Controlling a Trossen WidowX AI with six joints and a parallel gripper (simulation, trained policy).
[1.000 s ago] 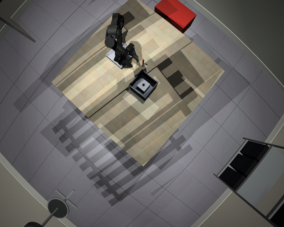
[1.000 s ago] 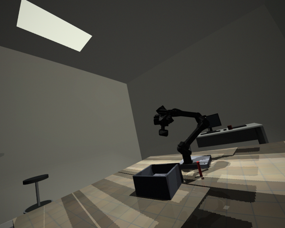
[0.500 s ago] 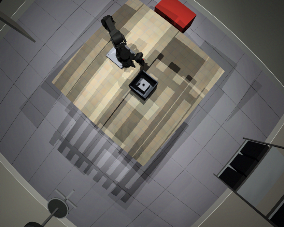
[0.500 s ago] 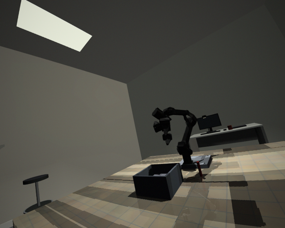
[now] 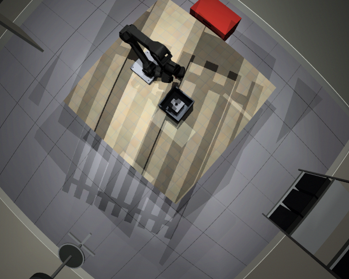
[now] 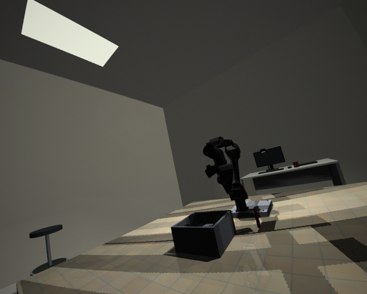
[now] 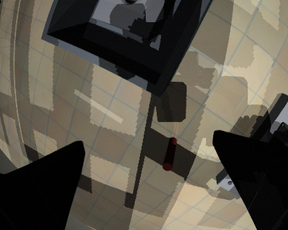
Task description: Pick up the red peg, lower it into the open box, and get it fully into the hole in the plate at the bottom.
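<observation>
My gripper tip is now 4 cm past the red peg, 8 cm to the right of it and 13 cm above it. Round my gripper tip: grey plate: 10 cm ahead, 11 cm to the right, 13 cm below; then dark box: 10 cm ahead, 11 cm to the right, 14 cm below.
</observation>
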